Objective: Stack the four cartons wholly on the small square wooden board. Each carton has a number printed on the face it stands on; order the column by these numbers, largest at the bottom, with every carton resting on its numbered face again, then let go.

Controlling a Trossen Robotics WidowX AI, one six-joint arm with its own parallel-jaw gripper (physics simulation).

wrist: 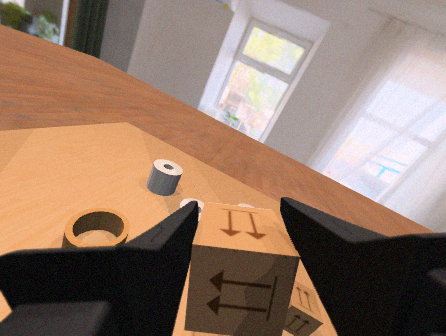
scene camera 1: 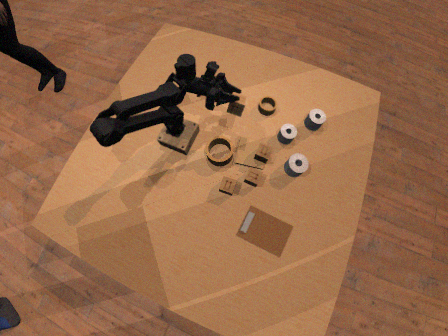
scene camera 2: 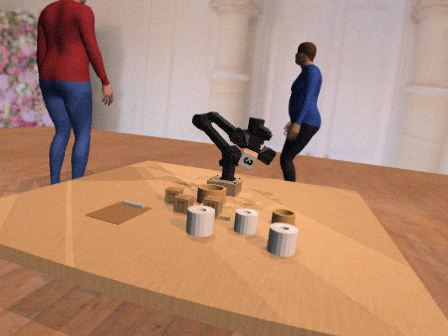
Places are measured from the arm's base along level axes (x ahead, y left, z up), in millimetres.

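Pixels of known places: gripper, fingertip midpoint: (wrist: 239, 205) (scene camera 1: 240, 95) (scene camera 2: 253, 150); arm's base, origin of the base link: (scene camera 1: 175, 129) (scene camera 2: 227, 179).
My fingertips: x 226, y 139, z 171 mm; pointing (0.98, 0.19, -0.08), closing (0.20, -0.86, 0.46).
Observation:
Ahead of a thing's pixels: the offset from my fingertips to its top centre. "spot": to the spot under its first point.
My gripper (scene camera 1: 238, 96) (scene camera 2: 251, 151) (wrist: 239, 205) is shut on a carton @(5 mm back, 16 mm right, 4 mm up) (scene camera 1: 236, 108) (scene camera 2: 247, 159) (wrist: 239, 285), held tilted above the table. Its face with a printed 3 looks toward scene camera 2; arrows show on two faces in the wrist view. Three other cartons stand on the table: one @(70 mm ahead, 268 mm right, 174 mm down) (scene camera 1: 228, 186) (scene camera 2: 174, 194), one @(147 mm ahead, 196 mm right, 174 mm down) (scene camera 1: 253, 177) (scene camera 2: 183, 203) and one @(149 mm ahead, 89 mm right, 162 mm down) (scene camera 1: 262, 153) (scene camera 2: 213, 205). Their numbered faces are hidden. The small square board @(103 mm ahead, 93 mm right, 216 mm down) (scene camera 1: 246, 159) blends with the table, close to the third carton; I cannot tell whether they overlap.
A large ring @(19 mm back, 148 mm right, 169 mm down) (scene camera 1: 220, 161) stands beside the board, a small ring @(88 mm ahead, 147 mm left, 186 mm down) (scene camera 1: 267, 112) (scene camera 2: 283, 218) near the gripper. Three white-topped rolls @(214 mm ahead, 40 mm left, 168 mm down) (scene camera 1: 287, 134) @(310 mm ahead, 161 mm left, 163 mm down) (scene camera 1: 316, 119) @(292 mm ahead, 82 mm right, 160 mm down) (scene camera 1: 297, 165) stand beyond the cartons. A brown panel @(272 mm ahead, 369 mm right, 216 mm down) (scene camera 1: 270, 237) (scene camera 2: 115, 214) bears a grey strip @(spot: 195 mm ahead, 367 mm right, 216 mm down) (scene camera 1: 247, 222).

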